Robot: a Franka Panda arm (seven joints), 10 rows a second.
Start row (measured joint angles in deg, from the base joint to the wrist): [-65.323, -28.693, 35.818, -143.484, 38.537, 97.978, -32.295]
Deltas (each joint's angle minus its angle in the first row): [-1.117, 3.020, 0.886, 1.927, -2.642, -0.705, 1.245]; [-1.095, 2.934, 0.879, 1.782, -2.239, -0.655, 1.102]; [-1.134, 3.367, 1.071, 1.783, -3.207, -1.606, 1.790]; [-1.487, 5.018, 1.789, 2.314, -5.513, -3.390, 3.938]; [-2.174, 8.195, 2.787, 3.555, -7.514, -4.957, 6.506]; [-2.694, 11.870, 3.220, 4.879, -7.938, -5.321, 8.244]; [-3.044, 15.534, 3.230, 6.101, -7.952, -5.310, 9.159]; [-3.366, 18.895, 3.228, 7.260, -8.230, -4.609, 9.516]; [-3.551, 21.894, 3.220, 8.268, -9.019, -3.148, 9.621]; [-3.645, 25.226, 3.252, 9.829, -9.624, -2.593, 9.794]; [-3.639, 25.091, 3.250, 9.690, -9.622, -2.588, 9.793]
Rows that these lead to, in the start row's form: [-66.440, -25.673, 36.704, -141.557, 35.895, 97.273, -31.050]; [-66.418, -25.759, 36.697, -141.702, 36.298, 97.323, -31.193]; [-66.457, -25.326, 36.889, -141.701, 35.330, 96.372, -30.505]; [-66.810, -23.675, 37.607, -141.170, 33.024, 94.588, -28.357]; [-67.497, -20.498, 38.605, -139.929, 31.023, 93.021, -25.789]; [-68.017, -16.823, 39.038, -138.605, 30.599, 92.657, -24.051]; [-68.367, -13.159, 39.048, -137.383, 30.585, 92.668, -23.136]; [-68.689, -9.798, 39.046, -136.224, 30.307, 93.369, -22.779]; [-68.874, -6.799, 39.038, -135.216, 29.518, 94.830, -22.674]; [-68.968, -3.467, 39.070, -133.655, 28.913, 95.385, -22.501]; [-68.962, -3.602, 39.068, -133.794, 28.915, 95.390, -22.502]
